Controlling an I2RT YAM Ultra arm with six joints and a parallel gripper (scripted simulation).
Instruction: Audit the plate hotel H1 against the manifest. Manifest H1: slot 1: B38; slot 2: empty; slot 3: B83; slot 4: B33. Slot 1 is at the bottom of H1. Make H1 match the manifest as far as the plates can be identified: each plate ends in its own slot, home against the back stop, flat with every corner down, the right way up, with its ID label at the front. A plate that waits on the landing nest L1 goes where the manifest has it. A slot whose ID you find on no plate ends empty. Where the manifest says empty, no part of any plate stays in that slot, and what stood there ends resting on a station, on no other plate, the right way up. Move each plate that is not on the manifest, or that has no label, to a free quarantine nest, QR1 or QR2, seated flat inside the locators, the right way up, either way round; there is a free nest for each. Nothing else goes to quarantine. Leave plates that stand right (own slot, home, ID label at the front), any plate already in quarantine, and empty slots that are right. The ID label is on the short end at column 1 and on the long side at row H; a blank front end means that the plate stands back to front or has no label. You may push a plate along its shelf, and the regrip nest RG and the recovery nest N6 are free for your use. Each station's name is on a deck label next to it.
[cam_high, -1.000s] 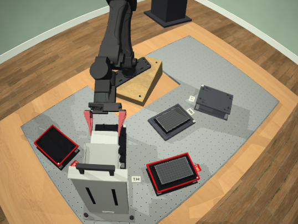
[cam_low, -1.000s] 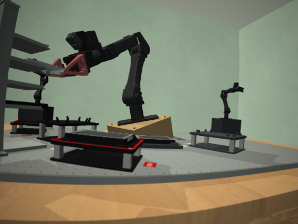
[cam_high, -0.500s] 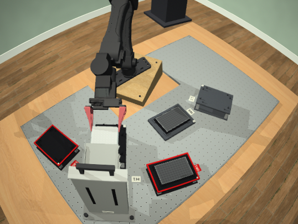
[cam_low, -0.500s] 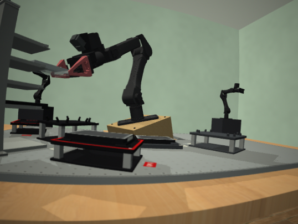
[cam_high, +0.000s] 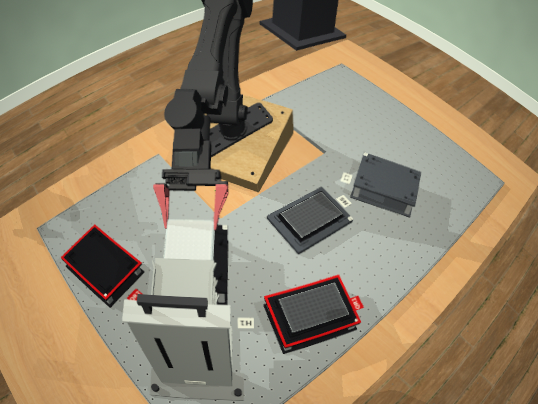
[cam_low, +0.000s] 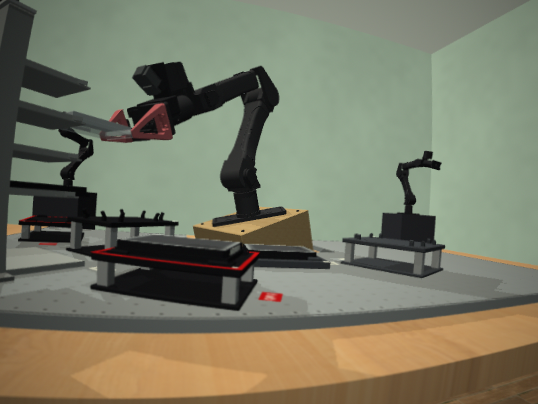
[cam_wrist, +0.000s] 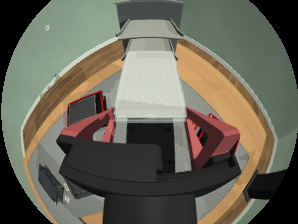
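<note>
Right now my hand is 50 mm short of the pale translucent plate and 30 mm to the left of it. Round my hand: plate hotel H1 (190 mm ahead, 120 mm to the right, 60 mm below); hotel handle (190 mm ahead, 120 mm to the right, 130 mm above); red-edged quarantine nest (140 mm behind, 180 mm to the right, 170 mm below).
</note>
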